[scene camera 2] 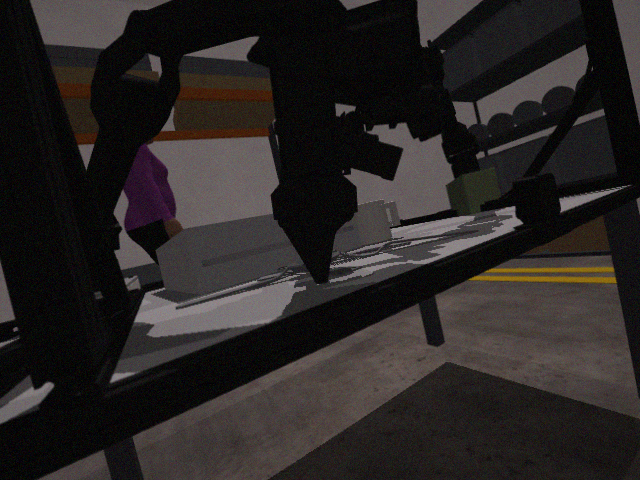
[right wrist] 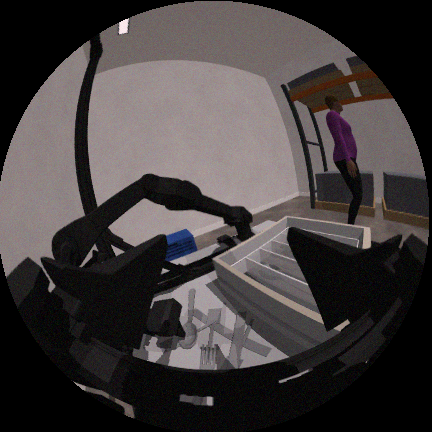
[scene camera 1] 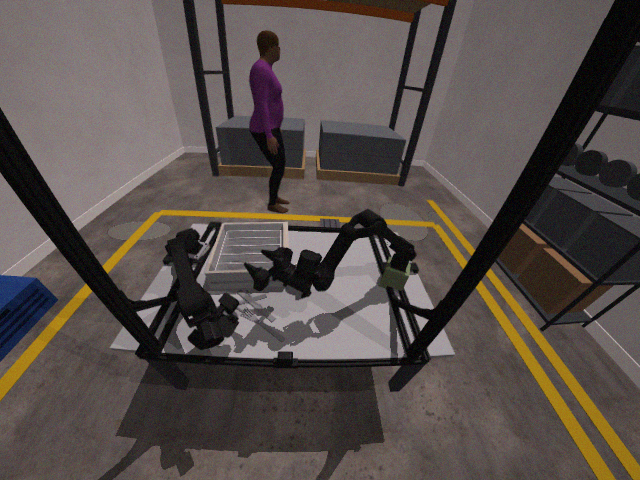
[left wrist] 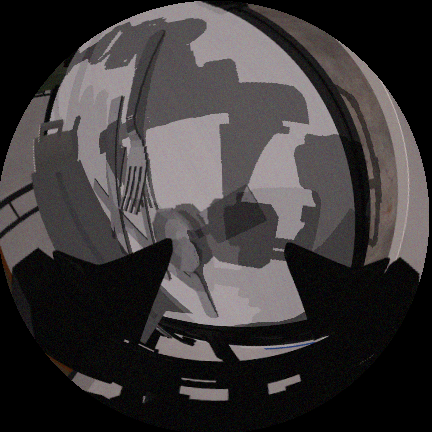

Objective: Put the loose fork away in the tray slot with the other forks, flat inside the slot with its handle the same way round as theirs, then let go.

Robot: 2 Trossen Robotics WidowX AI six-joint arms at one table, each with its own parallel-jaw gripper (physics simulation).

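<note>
The loose fork lies on the white table in front of the tray, among other cutlery. Its tines point toward the pile and its handle toward the lower right in scene camera 1. The grey divided tray stands behind it; which slot holds forks I cannot tell. My left gripper is open and empty, low over the table, to the left of the fork. My right gripper is open and empty, above the tray's front right corner.
A spoon lies beside the fork, below my left gripper. Other flat utensils cross each other between the fork and the tray. A green block is at the right arm's base. Black frame rails border the table.
</note>
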